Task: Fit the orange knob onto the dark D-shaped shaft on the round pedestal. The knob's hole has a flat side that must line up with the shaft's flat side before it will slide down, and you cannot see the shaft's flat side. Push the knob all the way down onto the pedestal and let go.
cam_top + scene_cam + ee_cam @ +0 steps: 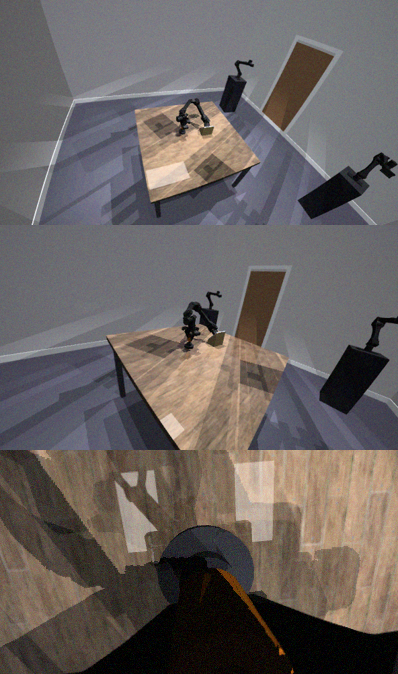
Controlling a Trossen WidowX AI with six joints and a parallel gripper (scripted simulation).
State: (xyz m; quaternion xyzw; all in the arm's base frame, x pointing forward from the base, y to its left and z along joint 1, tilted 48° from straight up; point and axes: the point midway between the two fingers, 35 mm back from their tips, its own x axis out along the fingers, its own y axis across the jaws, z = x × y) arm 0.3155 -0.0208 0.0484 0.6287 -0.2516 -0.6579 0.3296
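Right now the orange knob is 20 mm above my gripper tip. The rest, counted from my gripper tip: round pedestal (40 mm below).
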